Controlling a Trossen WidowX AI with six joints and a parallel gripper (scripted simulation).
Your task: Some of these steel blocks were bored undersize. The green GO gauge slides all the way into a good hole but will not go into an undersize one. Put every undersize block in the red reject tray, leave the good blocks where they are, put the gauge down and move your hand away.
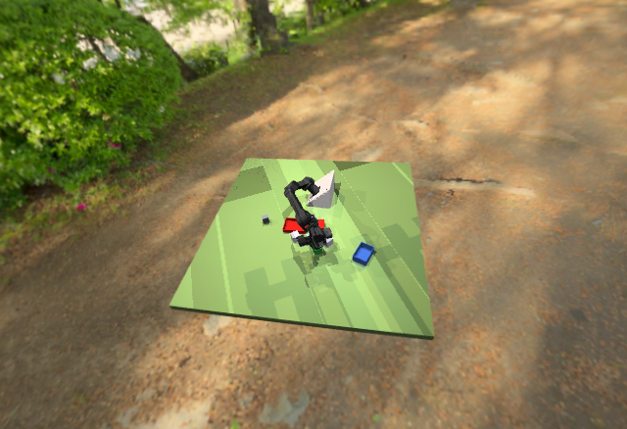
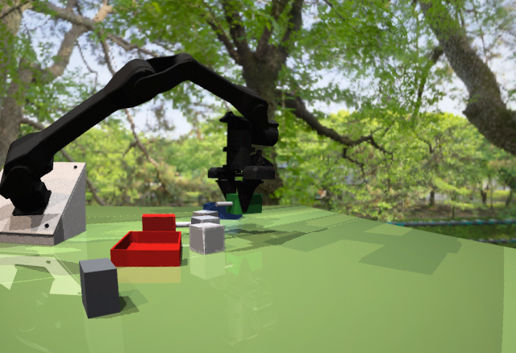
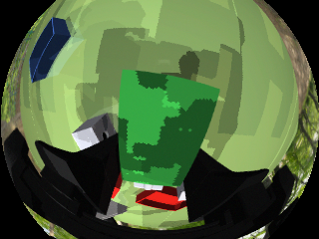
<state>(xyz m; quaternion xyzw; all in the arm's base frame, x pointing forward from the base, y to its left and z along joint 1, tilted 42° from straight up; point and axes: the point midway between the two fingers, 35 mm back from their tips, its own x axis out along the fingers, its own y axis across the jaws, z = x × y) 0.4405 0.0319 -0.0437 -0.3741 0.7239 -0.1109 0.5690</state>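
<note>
The red block lies 150 mm behind my gripper tip, 10 mm to the left of it and 30 mm below it. From my gripper tip the other things lie so: green GO gauge 10 mm behind, 20 mm above; blue tray 10 mm ahead, 260 mm to the left, 40 mm below; red reject tray 180 mm behind, 150 mm to the right, 50 mm below.
</note>
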